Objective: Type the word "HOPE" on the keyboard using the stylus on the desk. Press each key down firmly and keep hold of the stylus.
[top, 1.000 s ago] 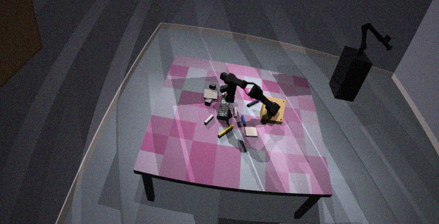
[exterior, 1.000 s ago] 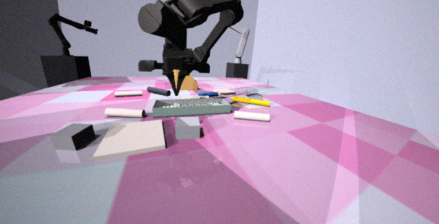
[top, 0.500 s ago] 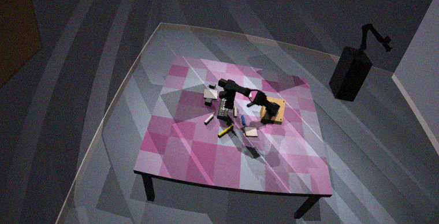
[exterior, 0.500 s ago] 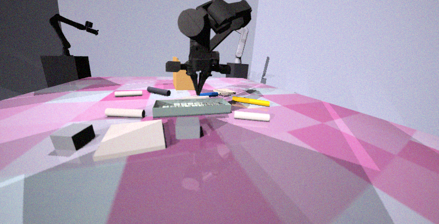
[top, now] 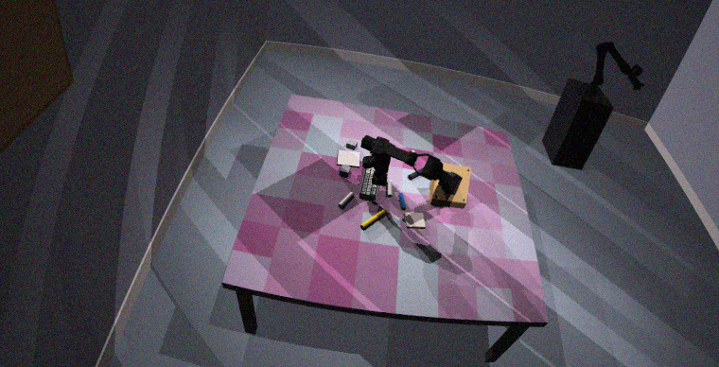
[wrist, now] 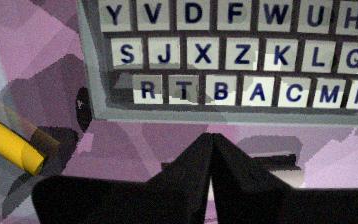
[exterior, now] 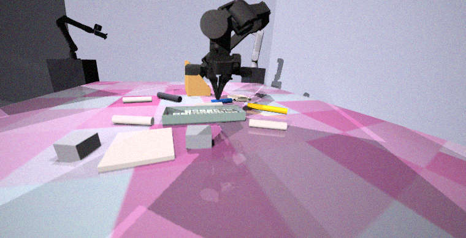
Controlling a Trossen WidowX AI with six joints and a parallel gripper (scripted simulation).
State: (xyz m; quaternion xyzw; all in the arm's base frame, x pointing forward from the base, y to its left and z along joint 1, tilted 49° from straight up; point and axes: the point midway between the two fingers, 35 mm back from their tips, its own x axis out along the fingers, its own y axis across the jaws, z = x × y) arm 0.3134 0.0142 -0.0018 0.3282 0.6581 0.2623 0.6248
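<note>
The blue stylus lies 110 mm behind my gripper tip, 40 mm below it and 20 mm to the left of it. Also, from my gripper tip: white flat plate: 180 mm to the right, 140 mm ahead, 40 mm below; black cylinder: 190 mm behind, 140 mm to the right, 30 mm below; yellow cylinder: 180 mm to the left, 40 mm below, 10 mm ahead.
</note>
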